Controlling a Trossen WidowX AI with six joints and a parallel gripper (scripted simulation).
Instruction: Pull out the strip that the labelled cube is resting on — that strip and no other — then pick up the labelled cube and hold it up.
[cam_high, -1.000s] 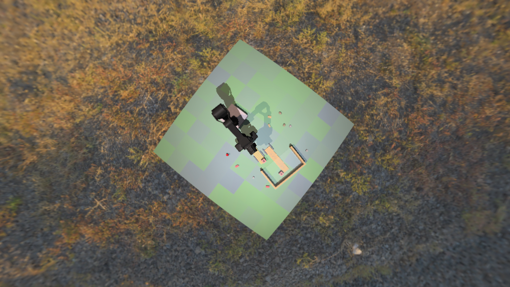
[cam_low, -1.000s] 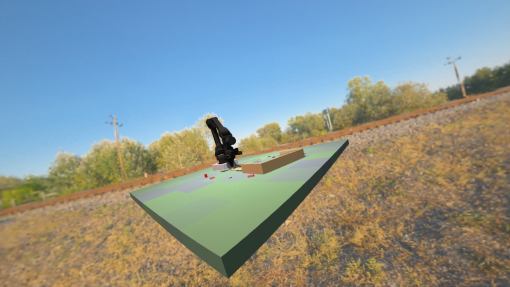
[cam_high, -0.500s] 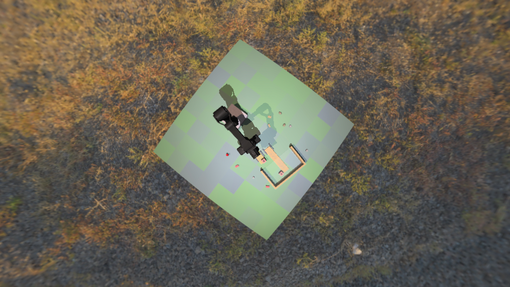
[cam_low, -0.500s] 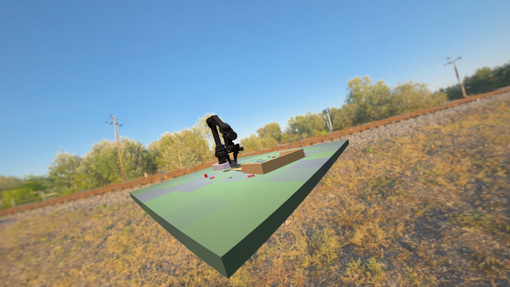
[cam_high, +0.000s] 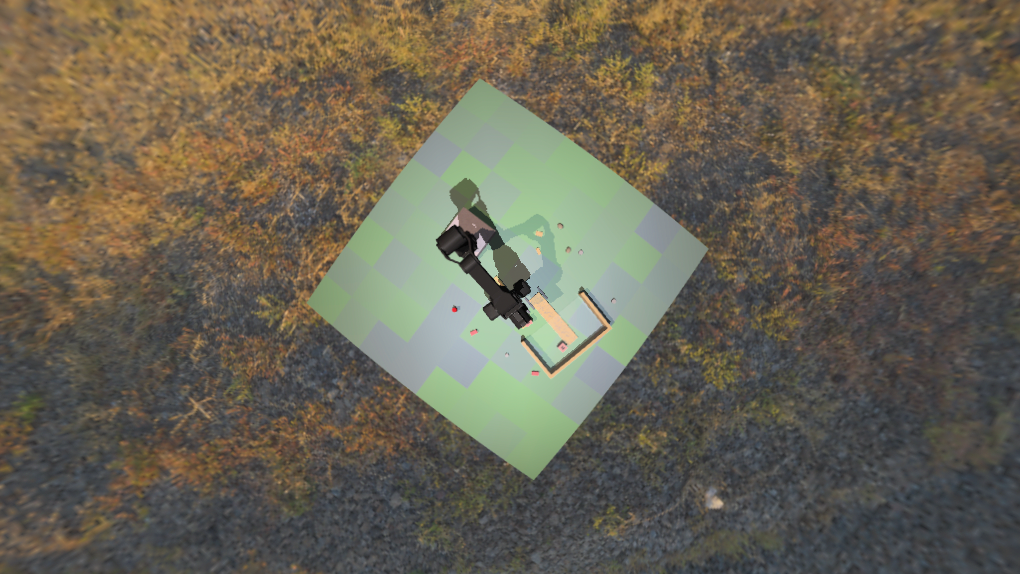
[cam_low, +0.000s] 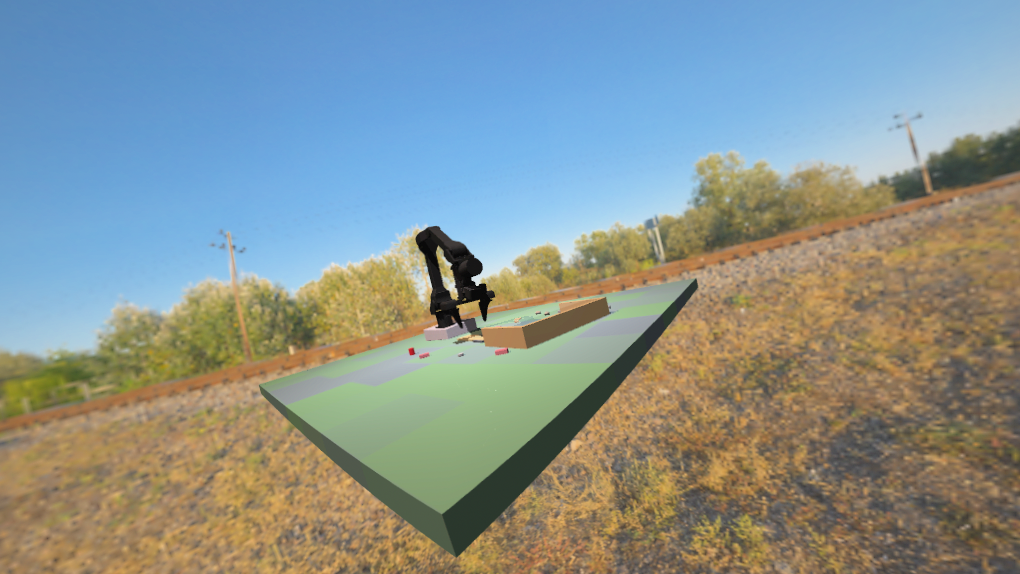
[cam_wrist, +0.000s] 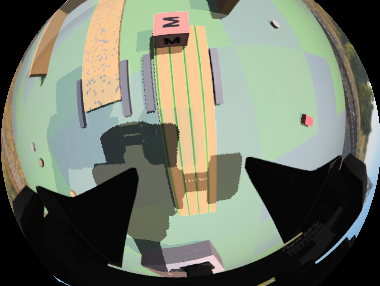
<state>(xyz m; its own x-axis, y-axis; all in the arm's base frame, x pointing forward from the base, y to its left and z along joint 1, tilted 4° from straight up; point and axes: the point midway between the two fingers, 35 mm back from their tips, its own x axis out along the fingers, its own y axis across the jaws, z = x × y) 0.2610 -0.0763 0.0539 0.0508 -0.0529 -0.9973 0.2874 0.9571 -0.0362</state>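
My gripper tip is 21 cm short of the speckled strip, 5 cm above it and 4 cm to the right of it.
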